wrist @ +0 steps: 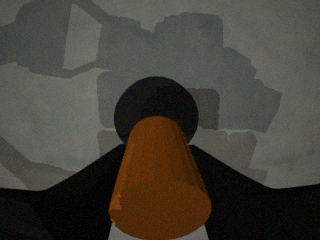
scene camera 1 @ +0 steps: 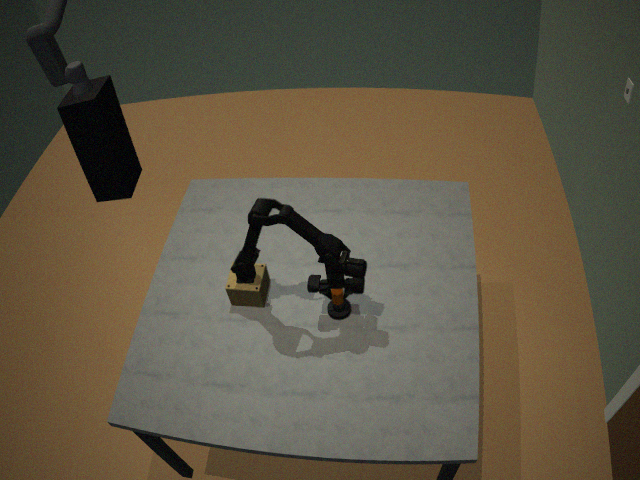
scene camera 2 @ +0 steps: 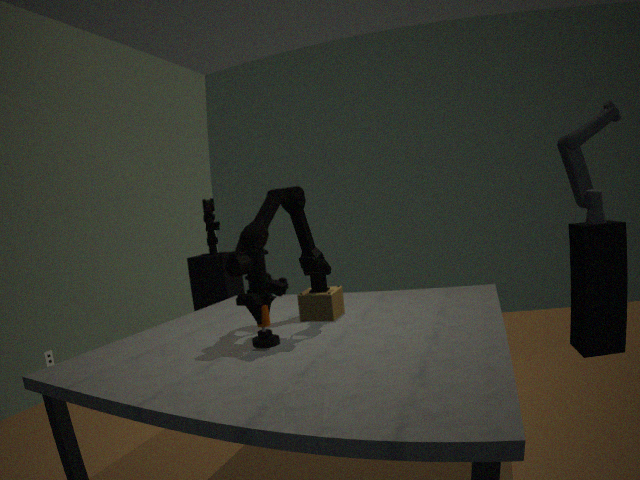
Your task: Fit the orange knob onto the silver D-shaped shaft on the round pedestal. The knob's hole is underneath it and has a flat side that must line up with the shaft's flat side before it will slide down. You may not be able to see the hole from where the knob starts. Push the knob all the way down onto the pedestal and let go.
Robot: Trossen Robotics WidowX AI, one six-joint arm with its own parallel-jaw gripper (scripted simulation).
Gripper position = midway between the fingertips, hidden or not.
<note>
My gripper [scene camera 2: 263, 322] carries an orange knob. Also in view: a round pedestal [wrist: 153, 96].
My gripper also shows in the wrist view [wrist: 157, 150] and in scene camera 1 [scene camera 1: 337, 298].
</note>
